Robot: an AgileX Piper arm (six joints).
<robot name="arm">
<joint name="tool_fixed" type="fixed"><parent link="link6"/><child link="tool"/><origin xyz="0 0 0" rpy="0 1.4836 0"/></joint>
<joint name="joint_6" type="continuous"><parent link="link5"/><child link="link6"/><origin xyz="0.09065 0 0.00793" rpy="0 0 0"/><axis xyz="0.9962 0 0.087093"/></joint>
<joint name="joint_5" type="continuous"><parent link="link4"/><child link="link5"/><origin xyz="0 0 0" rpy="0 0 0"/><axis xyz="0 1 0"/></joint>
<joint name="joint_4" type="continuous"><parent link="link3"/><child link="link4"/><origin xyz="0.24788 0 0.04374" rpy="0 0 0"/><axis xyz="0.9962 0 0.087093"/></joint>
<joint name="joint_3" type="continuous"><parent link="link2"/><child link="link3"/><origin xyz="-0.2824 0 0.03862" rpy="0 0 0"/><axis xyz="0 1 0"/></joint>
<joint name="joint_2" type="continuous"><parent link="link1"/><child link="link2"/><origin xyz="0 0 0" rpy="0 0 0"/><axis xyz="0 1 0"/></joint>
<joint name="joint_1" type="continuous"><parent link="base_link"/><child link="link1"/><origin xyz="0 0 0.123" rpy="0 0 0"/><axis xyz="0 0 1"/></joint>
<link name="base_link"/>
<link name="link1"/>
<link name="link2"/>
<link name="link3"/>
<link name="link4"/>
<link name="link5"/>
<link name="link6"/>
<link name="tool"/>
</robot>
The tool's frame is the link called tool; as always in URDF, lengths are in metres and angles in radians. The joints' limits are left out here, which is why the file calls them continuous.
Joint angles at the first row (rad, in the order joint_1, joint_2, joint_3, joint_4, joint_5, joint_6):
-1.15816 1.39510 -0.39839 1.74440 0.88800 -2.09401
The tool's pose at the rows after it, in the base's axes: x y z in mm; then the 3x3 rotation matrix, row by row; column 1 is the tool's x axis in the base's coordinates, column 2 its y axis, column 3 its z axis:
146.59 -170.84 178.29; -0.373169 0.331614 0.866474; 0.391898 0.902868 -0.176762; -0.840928 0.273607 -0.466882
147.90 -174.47 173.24; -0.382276 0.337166 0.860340; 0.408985 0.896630 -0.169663; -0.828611 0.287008 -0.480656
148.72 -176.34 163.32; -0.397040 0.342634 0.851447; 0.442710 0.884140 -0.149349; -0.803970 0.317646 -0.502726
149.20 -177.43 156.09; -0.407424 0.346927 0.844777; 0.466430 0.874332 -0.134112; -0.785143 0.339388 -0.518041
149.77 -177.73 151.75; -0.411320 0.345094 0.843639; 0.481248 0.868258 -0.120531; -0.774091 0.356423 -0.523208
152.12 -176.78 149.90; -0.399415 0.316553 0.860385; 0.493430 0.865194 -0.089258; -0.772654 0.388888 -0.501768
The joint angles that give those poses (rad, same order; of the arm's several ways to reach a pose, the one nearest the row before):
-1.15816 1.43741 -0.42384 1.74440 0.82404 -2.09402
-1.15818 1.46831 -0.43285 1.74441 0.81992 -2.09404
-1.15817 1.51337 -0.43286 1.74436 0.81990 -2.09397
-1.15815 1.54595 -0.43284 1.74439 0.81990 -2.09400
-1.15815 1.56732 -0.43286 1.74442 0.82648 -2.09402
-1.15817 1.58961 -0.43483 1.74437 0.86927 -2.09398

